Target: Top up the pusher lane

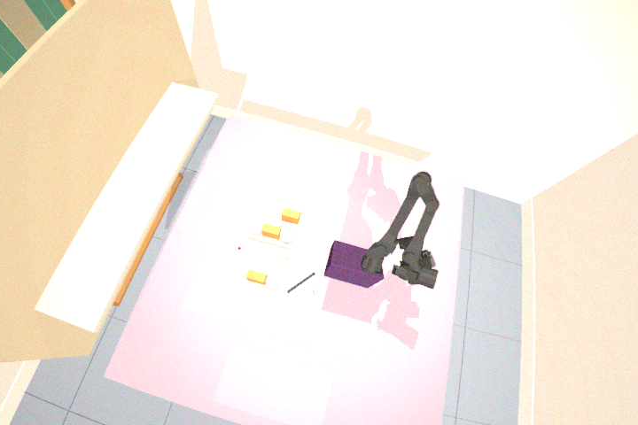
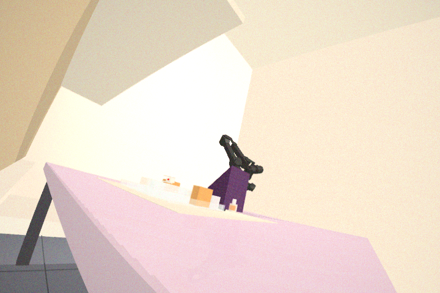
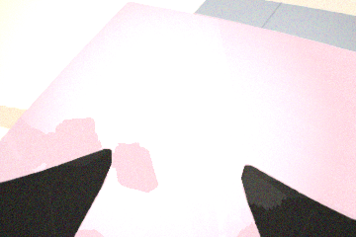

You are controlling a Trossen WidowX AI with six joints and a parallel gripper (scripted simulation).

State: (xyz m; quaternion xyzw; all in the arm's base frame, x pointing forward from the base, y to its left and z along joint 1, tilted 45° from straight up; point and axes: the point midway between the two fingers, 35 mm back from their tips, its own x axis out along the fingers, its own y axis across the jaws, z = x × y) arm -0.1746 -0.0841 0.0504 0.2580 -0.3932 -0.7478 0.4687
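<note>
Right now the thin dark rod is 420 mm ahead of my gripper tip, 190 mm to the left of it and 140 mm below it. Round my gripper tip: small red dot (700 mm ahead, 120 mm to the left, 80 mm below).
</note>
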